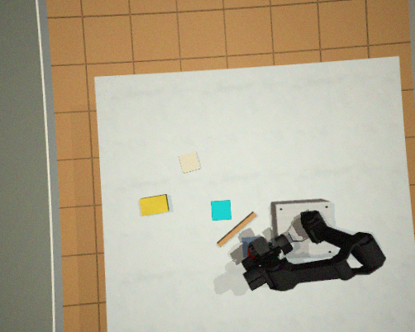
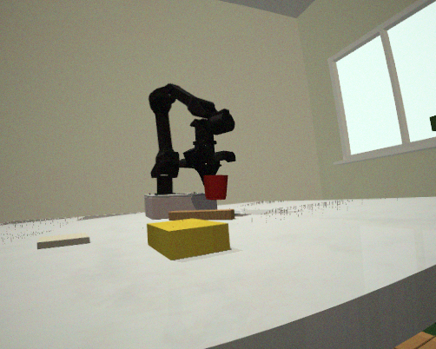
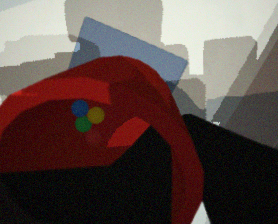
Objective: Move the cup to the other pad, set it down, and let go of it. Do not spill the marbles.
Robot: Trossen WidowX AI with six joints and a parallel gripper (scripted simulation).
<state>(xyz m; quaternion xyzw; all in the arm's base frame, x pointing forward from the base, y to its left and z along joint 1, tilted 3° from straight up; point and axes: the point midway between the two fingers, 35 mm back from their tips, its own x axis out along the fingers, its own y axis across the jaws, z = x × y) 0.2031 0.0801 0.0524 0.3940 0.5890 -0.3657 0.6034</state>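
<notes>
Right now my gripper tip is 14 cm short of the cyan square, 15 cm to the left of it and 9 cm above it. Round my gripper tip: wooden bar: 8 cm ahead, 7 cm to the right, 8 cm below; beige pad: 24 cm ahead, 38 cm to the right, 8 cm below; red cup: 3 cm ahead, 1 cm to the left.
</notes>
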